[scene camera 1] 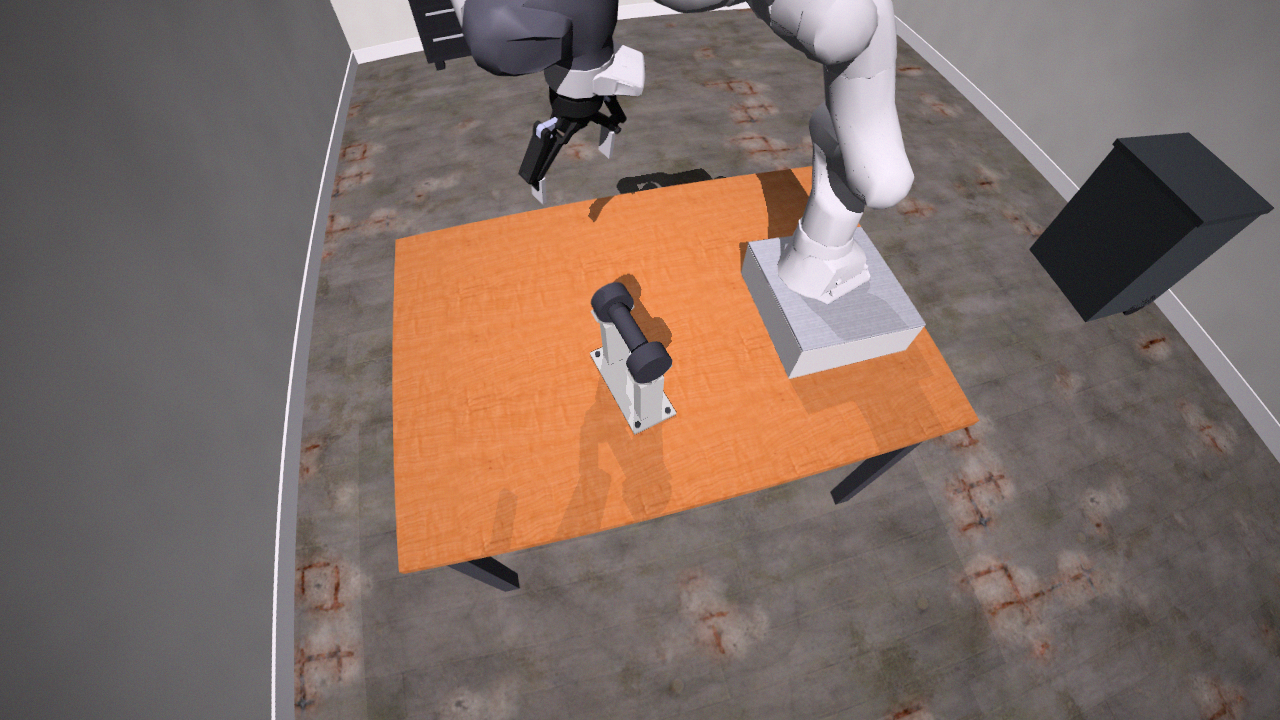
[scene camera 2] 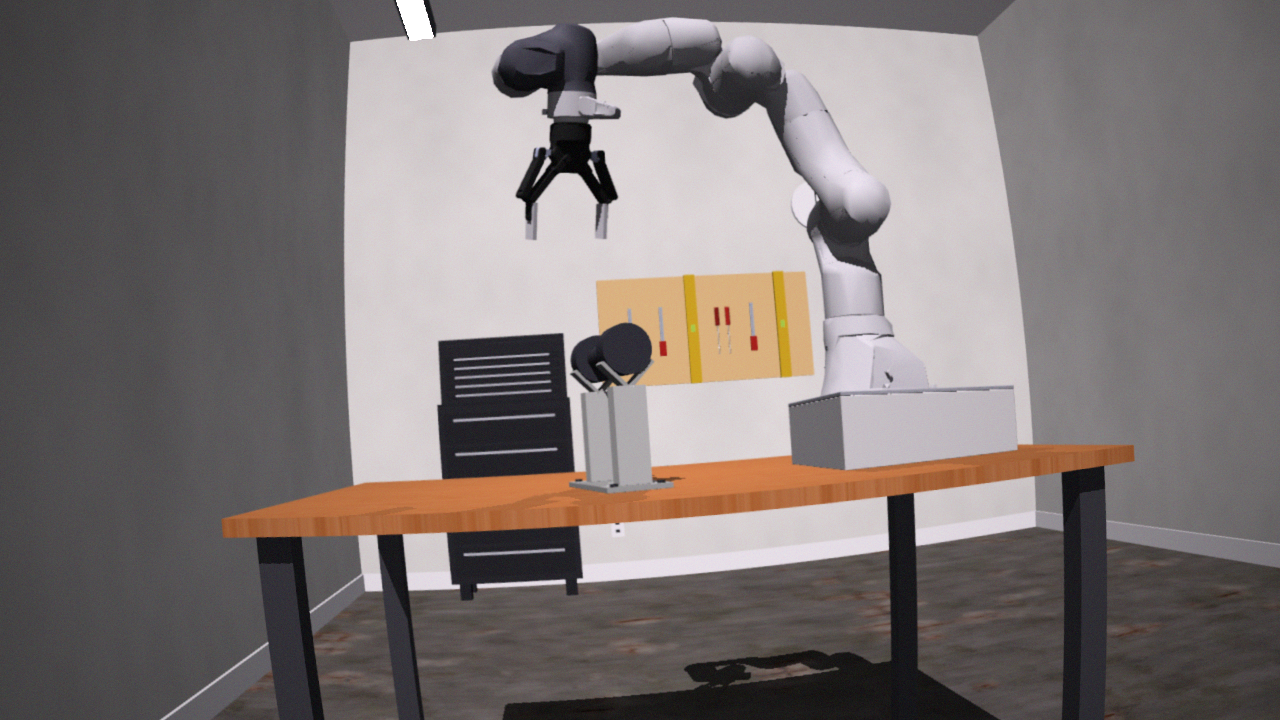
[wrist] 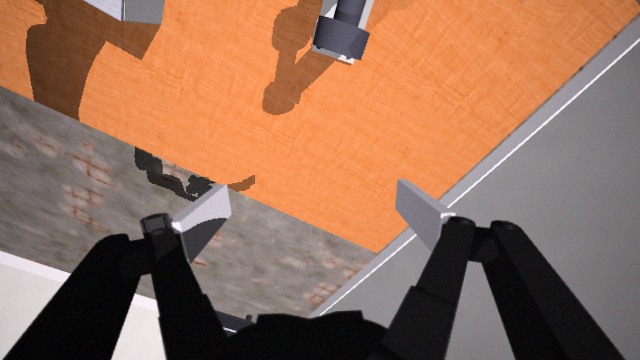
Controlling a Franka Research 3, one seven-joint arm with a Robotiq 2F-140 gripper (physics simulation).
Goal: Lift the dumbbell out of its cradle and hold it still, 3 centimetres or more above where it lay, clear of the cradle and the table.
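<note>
A dark grey dumbbell (scene camera 1: 630, 327) (scene camera 2: 625, 348) (wrist: 341, 37) lies level across the two posts of a light grey cradle (scene camera 1: 648, 402) (scene camera 2: 631, 436). The cradle's base plate is bolted to the orange table (scene camera 1: 501, 358) (scene camera 2: 733, 479) (wrist: 350, 130). In the wrist view the dumbbell's near head and part of its bar show at the top edge. My gripper (scene camera 1: 572, 174) (scene camera 2: 566, 236) (wrist: 313, 196) is open and empty. It hangs high above the dumbbell's level and off toward the table's back edge, with its fingers pointing down, well apart from the dumbbell.
The arm's base stands on a metal block (scene camera 1: 845, 326) (scene camera 2: 930, 429) on the table, right of the cradle in both scene views. A black drawer cabinet (scene camera 2: 503, 407) and a tool board (scene camera 2: 733, 331) are at the back wall. A dark cabinet (scene camera 1: 1136, 223) stands off the table at the right.
</note>
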